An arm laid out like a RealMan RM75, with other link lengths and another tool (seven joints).
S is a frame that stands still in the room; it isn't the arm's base.
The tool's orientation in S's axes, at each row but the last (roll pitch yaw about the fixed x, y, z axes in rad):
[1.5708 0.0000 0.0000]
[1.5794 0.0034 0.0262]
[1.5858 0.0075 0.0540]
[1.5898 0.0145 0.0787]
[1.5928 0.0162 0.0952]
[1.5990 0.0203 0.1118]
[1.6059 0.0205 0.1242]
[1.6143 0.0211 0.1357]
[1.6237 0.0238 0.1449]
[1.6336 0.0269 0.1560]
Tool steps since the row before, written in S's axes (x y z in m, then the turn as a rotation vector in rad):
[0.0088 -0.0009 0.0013 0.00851 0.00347 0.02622]
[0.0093 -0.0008 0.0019 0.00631 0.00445 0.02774]
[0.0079 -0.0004 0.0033 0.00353 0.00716 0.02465]
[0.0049 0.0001 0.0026 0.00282 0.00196 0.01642]
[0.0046 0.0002 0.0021 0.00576 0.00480 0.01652]
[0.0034 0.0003 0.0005 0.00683 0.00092 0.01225]
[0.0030 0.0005 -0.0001 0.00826 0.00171 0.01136]
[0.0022 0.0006 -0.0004 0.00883 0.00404 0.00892]
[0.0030 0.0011 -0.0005 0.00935 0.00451 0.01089]
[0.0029 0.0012 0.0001 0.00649 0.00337 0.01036]
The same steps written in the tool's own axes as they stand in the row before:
[0.0088 0.0013 0.0009 0.00851 0.02622 -0.00347]
[0.0093 0.0019 0.0010 0.00633 0.02772 -0.00452]
[0.0078 0.0034 0.0008 0.00373 0.02457 -0.00733]
[0.0049 0.0027 0.0002 0.00273 0.01643 -0.00204]
[0.0046 0.0022 0.0002 0.00592 0.01652 -0.00460]
[0.0034 0.0006 0.0001 0.00664 0.01238 -0.00050]
[0.0030 0.0000 -0.0001 0.00817 0.01150 -0.00108]
[0.0023 -0.0004 -0.0003 0.00911 0.00898 -0.00320]
[0.0031 -0.0005 -0.0006 0.00964 0.01094 -0.00370]
[0.0030 0.0001 -0.0007 0.00665 0.01038 -0.00298]

